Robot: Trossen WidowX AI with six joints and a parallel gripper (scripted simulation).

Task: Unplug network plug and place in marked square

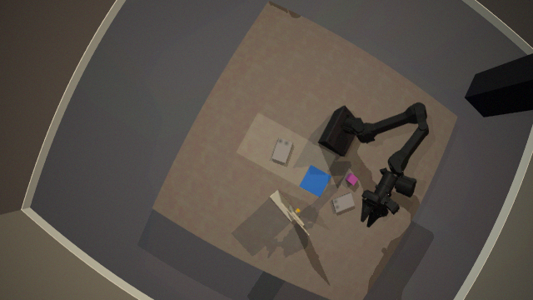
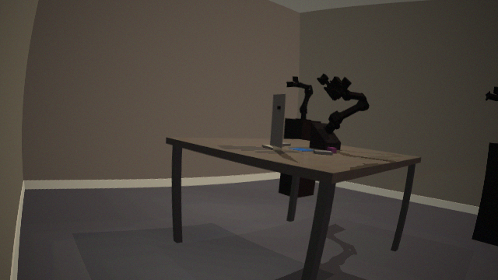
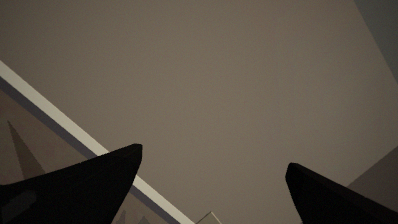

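My gripper tip is 200 mm to the left of the network plug, 170 mm above it and 120 mm short of it. Also, from my gripper tip: upright white panel (260 mm below, 200 mm to the right, 140 mm ahead); then blue marked square (400 mm below, 160 mm to the right, 30 mm behind).
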